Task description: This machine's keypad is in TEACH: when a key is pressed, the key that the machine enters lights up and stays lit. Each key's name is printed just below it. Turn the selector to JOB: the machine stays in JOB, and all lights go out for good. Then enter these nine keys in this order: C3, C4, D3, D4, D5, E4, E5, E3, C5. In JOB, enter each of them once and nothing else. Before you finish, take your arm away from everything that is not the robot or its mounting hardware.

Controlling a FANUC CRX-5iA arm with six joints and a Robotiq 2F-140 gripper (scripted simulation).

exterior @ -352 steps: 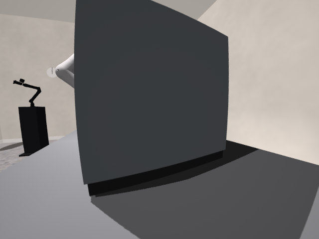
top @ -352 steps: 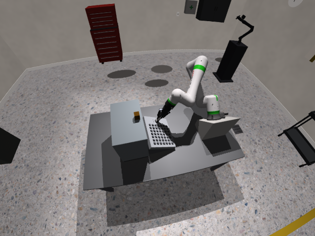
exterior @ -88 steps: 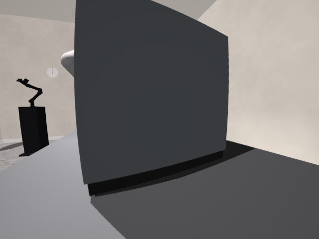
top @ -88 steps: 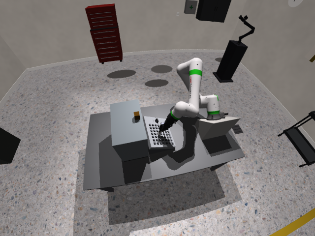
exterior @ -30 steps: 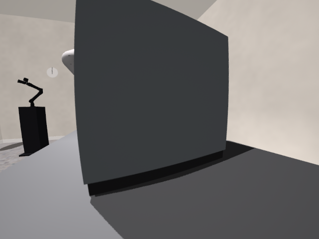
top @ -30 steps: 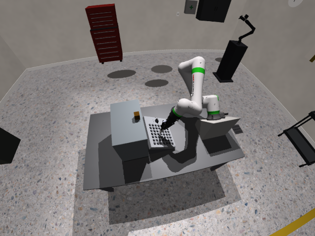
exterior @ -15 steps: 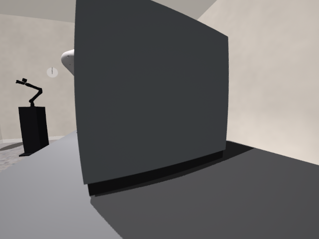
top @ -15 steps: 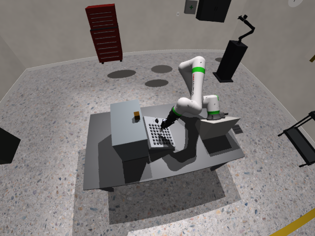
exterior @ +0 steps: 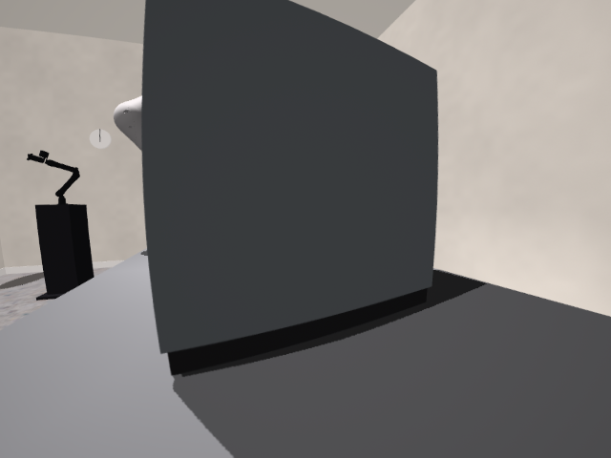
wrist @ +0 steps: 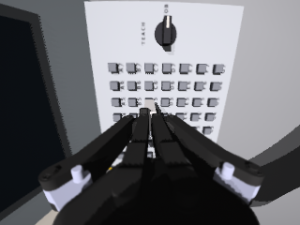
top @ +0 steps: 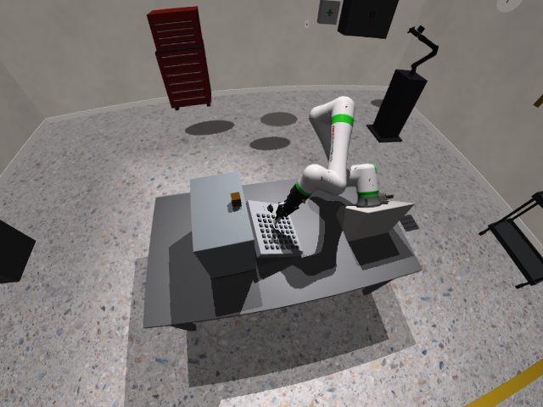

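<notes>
Now: the key 70 mm to the left of my hand and 70 mm below it. Round my hand: white keypad panel 110 mm below, 30 mm ahead, 10 mm to the right; then black selector knob 130 mm to the right, 60 mm below, 10 mm ahead.
</notes>
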